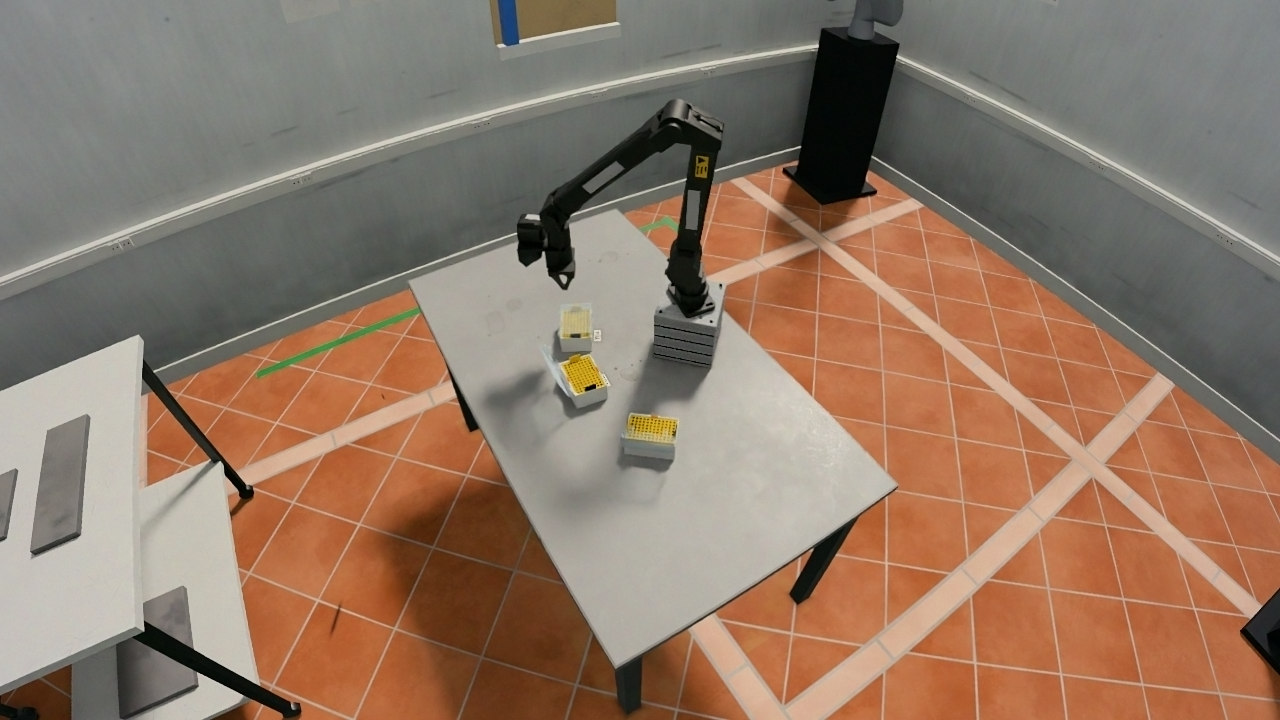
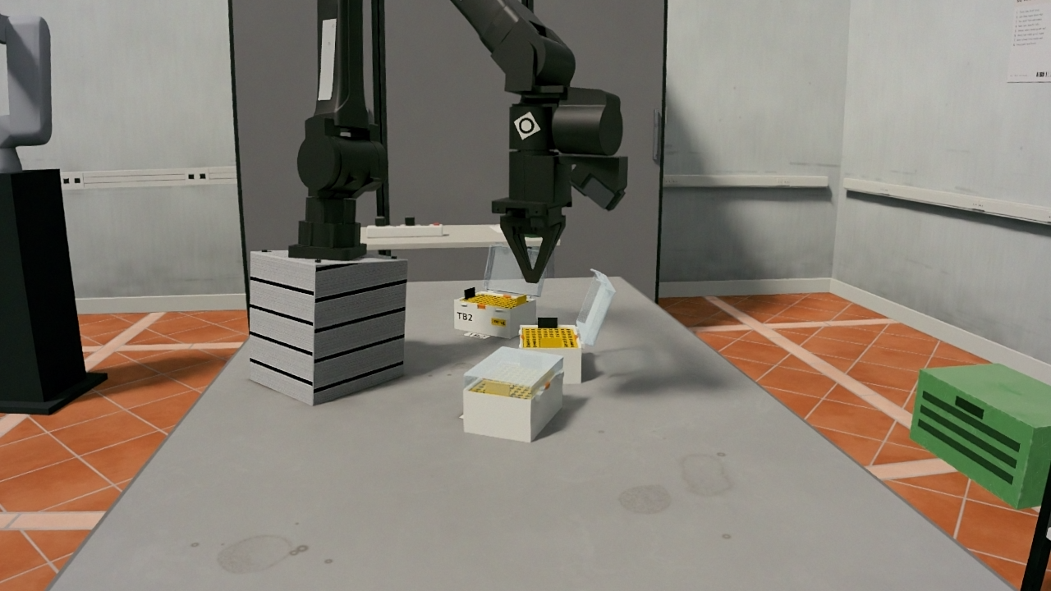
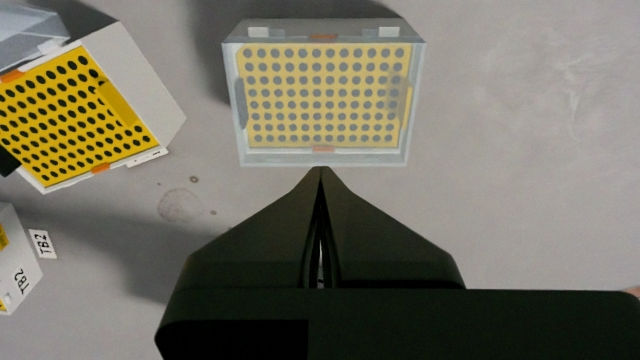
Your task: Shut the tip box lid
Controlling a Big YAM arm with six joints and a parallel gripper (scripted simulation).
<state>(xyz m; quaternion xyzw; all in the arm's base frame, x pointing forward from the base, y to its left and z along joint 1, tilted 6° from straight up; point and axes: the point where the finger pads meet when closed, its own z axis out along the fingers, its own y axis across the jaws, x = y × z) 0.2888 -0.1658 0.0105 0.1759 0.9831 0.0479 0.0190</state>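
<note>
My gripper is now 20 mm past the box, 10 mm to the right of it and 140 mm above it. From my hand the other things lie so: lid: 90 mm ahead, 200 mm to the left, 90 mm below; then bench tag reading tb4: 70 mm behind, 30 mm to the left, 180 mm below.
</note>
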